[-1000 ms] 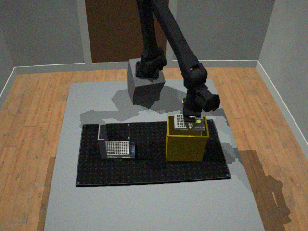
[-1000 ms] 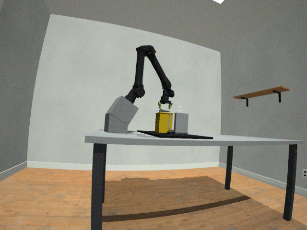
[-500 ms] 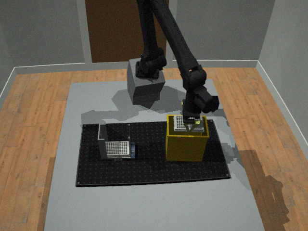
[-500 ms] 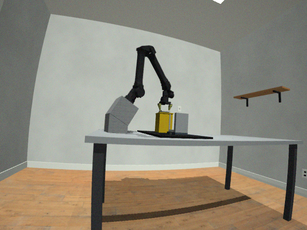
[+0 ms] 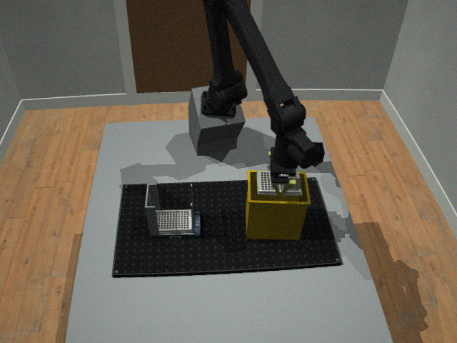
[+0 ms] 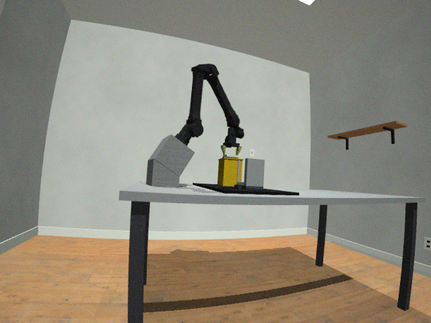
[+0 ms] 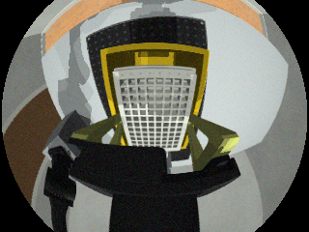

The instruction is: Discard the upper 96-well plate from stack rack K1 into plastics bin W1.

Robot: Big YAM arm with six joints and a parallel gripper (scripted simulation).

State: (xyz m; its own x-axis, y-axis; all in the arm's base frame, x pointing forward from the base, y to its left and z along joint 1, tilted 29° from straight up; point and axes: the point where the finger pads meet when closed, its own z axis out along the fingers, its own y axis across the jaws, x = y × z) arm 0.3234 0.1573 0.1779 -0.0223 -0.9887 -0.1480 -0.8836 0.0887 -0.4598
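My gripper is now 110 mm above the yellow plastics bin W1.
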